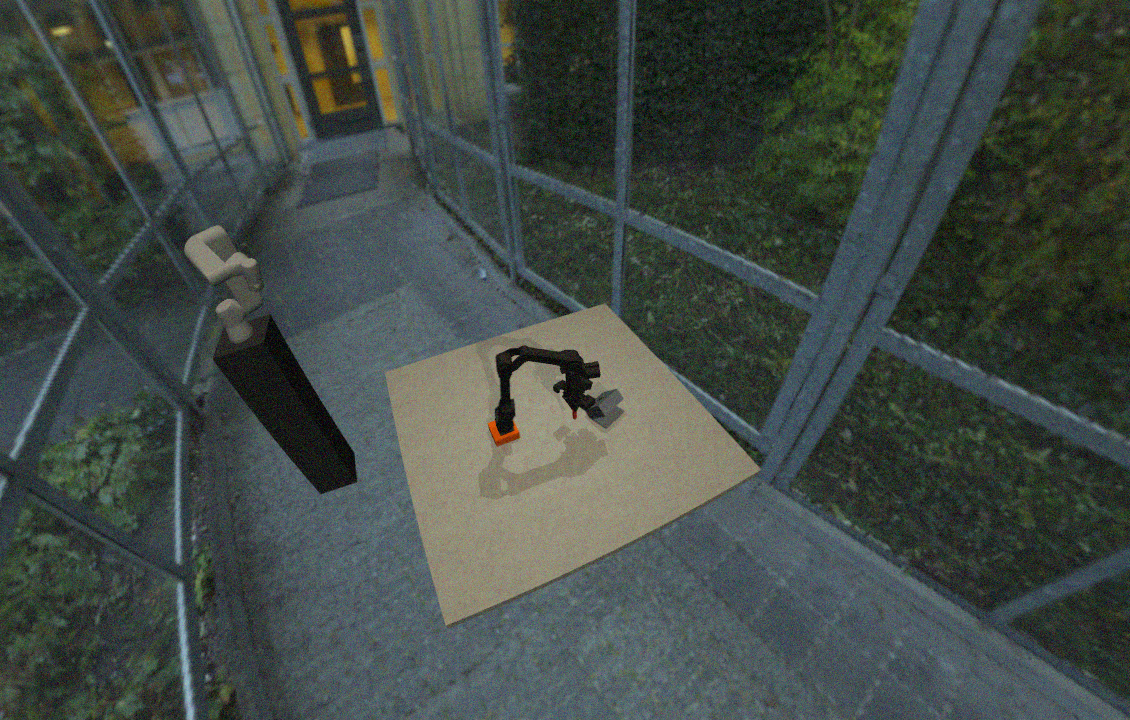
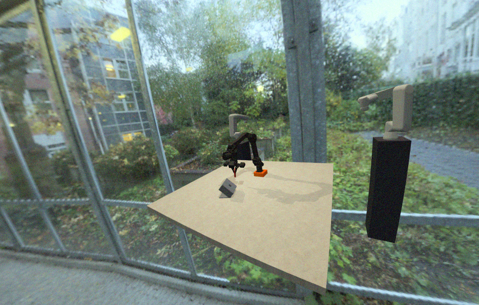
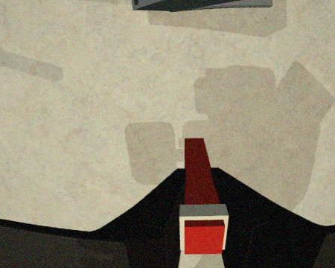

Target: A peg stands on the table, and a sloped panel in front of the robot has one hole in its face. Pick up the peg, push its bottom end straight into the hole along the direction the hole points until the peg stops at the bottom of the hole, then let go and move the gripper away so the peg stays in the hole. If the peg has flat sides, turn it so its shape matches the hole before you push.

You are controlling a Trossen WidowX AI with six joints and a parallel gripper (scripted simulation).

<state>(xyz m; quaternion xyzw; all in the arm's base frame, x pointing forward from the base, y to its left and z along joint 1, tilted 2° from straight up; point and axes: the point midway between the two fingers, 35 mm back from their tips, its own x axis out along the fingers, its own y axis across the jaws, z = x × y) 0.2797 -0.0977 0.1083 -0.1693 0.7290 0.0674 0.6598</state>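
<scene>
Right now the grey sloped panel is 150 mm ahead of my gripper tip, 30 mm to the left of it and 70 mm below it. From my gripper tip the other things lie so: red square peg 20 mm above.
</scene>
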